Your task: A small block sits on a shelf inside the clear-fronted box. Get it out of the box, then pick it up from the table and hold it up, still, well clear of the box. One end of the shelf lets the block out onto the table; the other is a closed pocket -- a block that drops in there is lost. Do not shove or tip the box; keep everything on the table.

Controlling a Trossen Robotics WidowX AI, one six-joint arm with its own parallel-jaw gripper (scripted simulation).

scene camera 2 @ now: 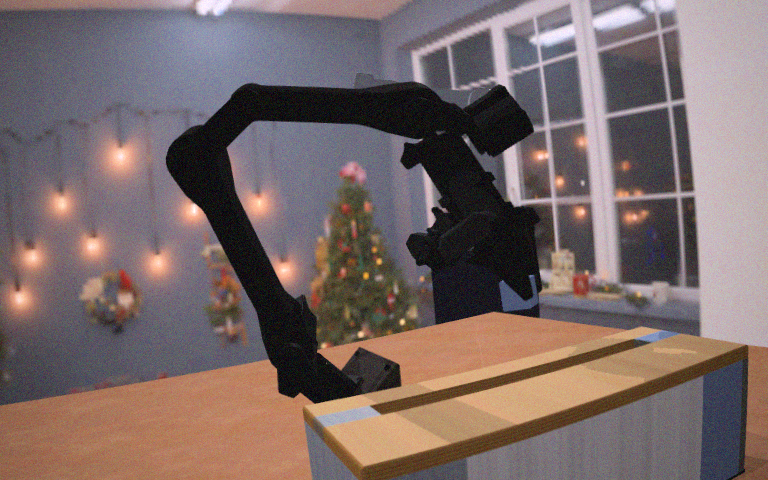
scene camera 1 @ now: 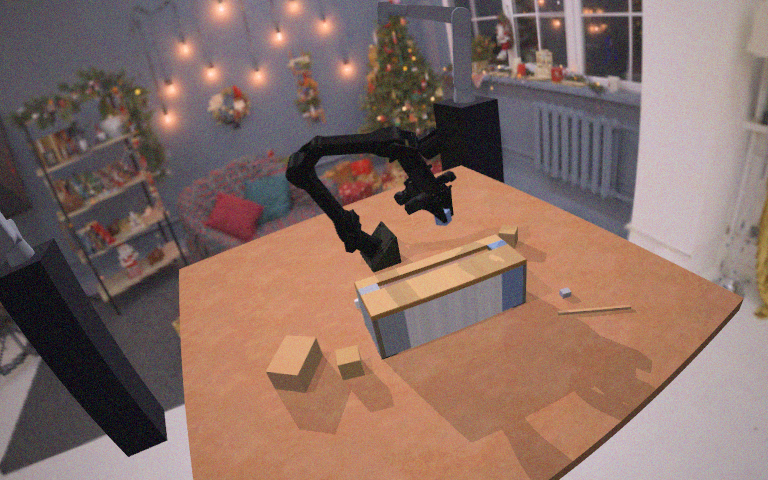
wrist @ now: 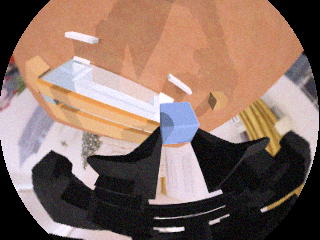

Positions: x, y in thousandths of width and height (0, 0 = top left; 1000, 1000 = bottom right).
Scene:
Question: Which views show my gripper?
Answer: Scene camera 2, scene camera 1 and the wrist view: all of them.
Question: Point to a large tan block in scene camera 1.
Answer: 381, 768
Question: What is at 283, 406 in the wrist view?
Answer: A box.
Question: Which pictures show the box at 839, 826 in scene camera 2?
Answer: Scene camera 2, scene camera 1 and the wrist view: all of them.

